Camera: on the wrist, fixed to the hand. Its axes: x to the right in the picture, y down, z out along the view.
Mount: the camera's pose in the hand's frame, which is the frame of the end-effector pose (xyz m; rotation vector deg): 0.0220 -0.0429 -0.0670 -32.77 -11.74 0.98
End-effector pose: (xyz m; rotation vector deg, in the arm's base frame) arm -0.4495 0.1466 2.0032 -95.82 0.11 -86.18
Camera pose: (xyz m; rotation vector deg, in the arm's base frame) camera -0.5201 0.1233 2.0391 -129.77 20.94 -79.54
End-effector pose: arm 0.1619 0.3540 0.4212 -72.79 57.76 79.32
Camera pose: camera 0.2172 0.2994 0.3932 -84.98 28.25 106.11
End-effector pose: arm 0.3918 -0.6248 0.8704 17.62 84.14 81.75
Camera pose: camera 0.3494 -0.6591 0.8085 5.77 48.57 97.61
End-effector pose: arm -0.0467 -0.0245 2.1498 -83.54 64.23 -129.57
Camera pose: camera -0.1056 0.0245 2.1805 -103.65 102.55 -102.98
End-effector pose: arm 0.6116 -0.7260 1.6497 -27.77 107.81 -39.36
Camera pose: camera 0.5423 -0.7557 1.6832 -49.49 106.99 -3.80
